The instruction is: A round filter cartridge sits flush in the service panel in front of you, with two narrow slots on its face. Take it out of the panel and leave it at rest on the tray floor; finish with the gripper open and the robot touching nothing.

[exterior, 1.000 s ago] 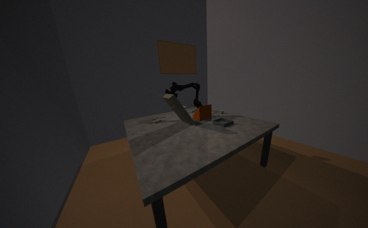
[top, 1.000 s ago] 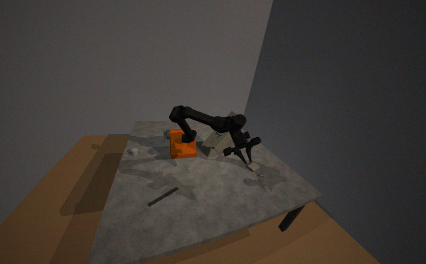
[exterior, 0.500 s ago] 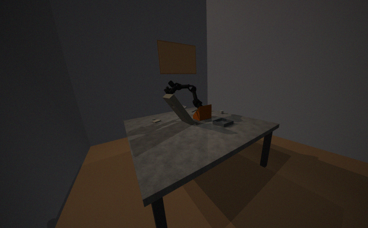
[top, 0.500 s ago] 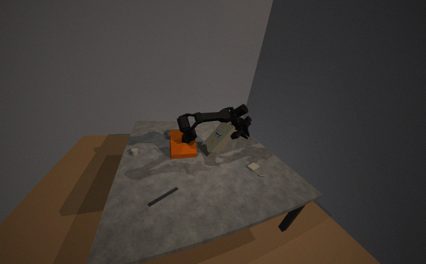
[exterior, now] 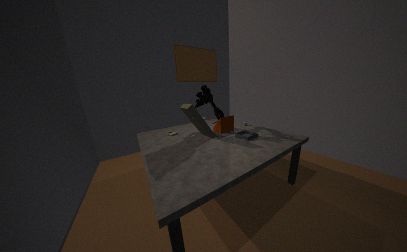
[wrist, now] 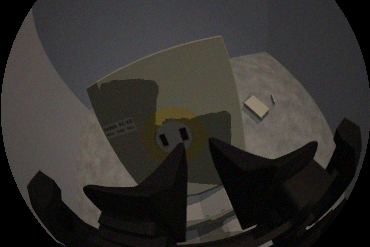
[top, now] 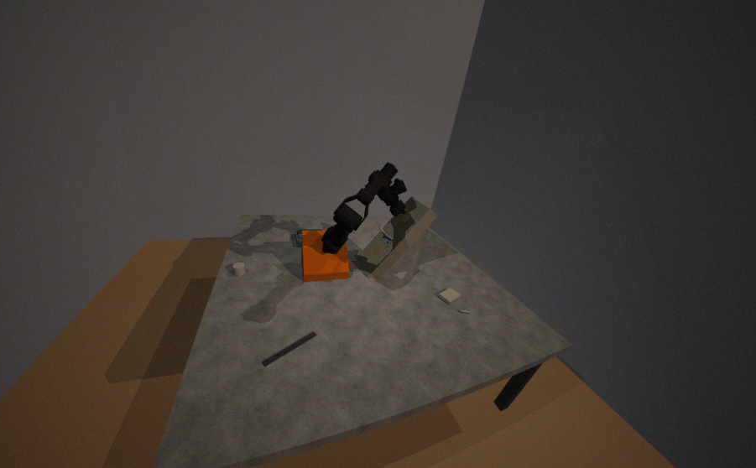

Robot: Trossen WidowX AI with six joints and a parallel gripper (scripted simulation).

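The round filter cartridge lies 40 mm ahead of my gripper tip, 30 mm to the left of it and 50 mm below it. The rest, counted from my gripper tip: pale pad 200 mm ahead, 230 mm to the right, 290 mm below; service panel 20 mm to the left, 120 mm below; narrow pale ledge 60 mm behind, 20 mm to the left, 140 mm below.
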